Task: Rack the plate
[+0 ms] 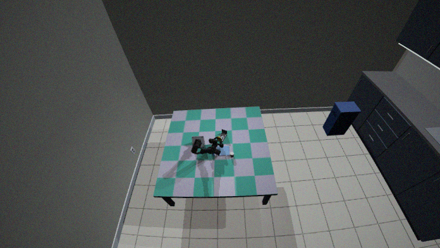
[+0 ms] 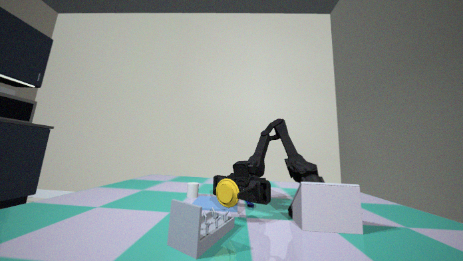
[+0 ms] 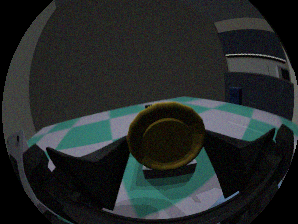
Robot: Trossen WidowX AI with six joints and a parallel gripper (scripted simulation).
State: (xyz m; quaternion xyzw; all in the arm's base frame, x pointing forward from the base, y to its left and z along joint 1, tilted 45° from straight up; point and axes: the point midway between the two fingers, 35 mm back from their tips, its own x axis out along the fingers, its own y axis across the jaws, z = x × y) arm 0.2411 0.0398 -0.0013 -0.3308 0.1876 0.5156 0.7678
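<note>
Now: gripper tip 3 cm short of the grey dish rack, 6 cm to the right of it and 5 cm above it. Round my gripper tip: yellow plate 1 cm to the right; blue spoon 6 cm behind, 17 cm to the right, 7 cm below; light blue mat 5 cm ahead, 14 cm to the right, 7 cm below.
</note>
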